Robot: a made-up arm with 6 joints.
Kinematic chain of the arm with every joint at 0, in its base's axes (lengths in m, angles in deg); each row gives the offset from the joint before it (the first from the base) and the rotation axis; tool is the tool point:
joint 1: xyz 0 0 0.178 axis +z
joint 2: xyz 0 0.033 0 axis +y
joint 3: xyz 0 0 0.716 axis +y
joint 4: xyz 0 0 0.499 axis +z
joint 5: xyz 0 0 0 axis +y
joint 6: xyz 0 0 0.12 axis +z
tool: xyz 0 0 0
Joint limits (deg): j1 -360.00..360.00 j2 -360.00..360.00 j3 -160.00..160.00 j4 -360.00..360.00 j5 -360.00..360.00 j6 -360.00..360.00
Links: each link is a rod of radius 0.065 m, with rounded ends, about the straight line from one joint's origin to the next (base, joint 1, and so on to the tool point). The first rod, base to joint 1, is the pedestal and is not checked.
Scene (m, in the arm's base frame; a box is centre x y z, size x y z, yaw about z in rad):
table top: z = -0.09
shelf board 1: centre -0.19 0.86 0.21 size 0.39 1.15 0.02 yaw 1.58
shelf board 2: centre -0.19 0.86 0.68 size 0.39 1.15 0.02 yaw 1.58
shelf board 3: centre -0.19 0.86 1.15 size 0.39 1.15 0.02 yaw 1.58
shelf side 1: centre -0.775 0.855 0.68 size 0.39 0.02 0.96 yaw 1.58
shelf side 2: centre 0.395 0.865 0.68 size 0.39 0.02 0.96 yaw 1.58
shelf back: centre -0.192 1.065 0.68 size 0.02 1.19 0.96 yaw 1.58
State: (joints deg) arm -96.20 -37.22 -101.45 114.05 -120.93 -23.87
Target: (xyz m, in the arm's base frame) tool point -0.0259 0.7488 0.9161
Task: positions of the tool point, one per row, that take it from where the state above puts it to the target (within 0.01 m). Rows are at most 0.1 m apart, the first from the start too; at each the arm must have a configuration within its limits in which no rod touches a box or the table.
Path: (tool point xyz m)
1: 0.0501 0.6946 0.5005
2: 0.0836 0.6246 0.5368
3: 0.1230 0.5496 0.5632
4: 0.1663 0.4718 0.5880
5: 0.2075 0.3918 0.6179
6: 0.2377 0.3098 0.6565
7: 0.2129 0.3917 0.6873
8: 0.1771 0.4721 0.7239
9: 0.1344 0.5463 0.7660
10: 0.0895 0.6114 0.8108
11: 0.0464 0.6661 0.8542
12: 0.0078 0.7112 0.8909
13: -0.0258 0.7488 0.9161

